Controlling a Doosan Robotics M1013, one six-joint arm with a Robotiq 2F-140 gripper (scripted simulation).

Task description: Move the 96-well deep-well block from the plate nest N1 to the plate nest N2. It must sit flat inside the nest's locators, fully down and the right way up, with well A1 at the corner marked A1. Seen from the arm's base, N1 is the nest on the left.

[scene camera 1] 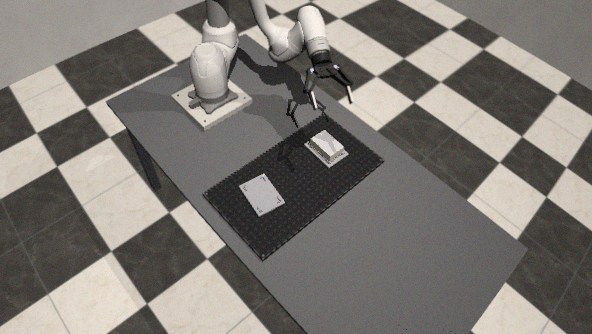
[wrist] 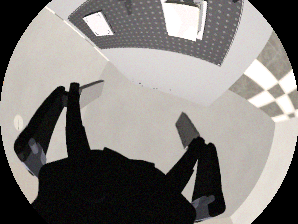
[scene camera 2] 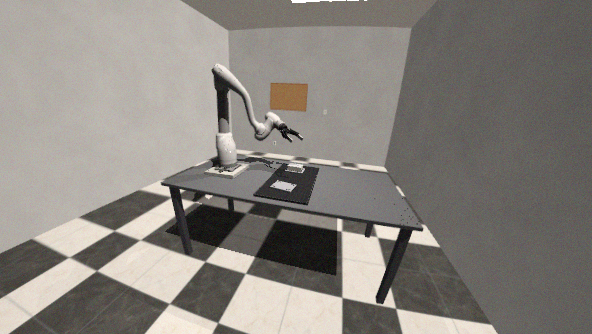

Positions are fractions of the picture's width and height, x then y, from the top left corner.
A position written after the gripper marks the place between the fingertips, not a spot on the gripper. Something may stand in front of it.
In view: the gripper (scene camera 1: 0.56, 0.32).
The gripper shows as well in the wrist view (wrist: 0.47, 0.46).
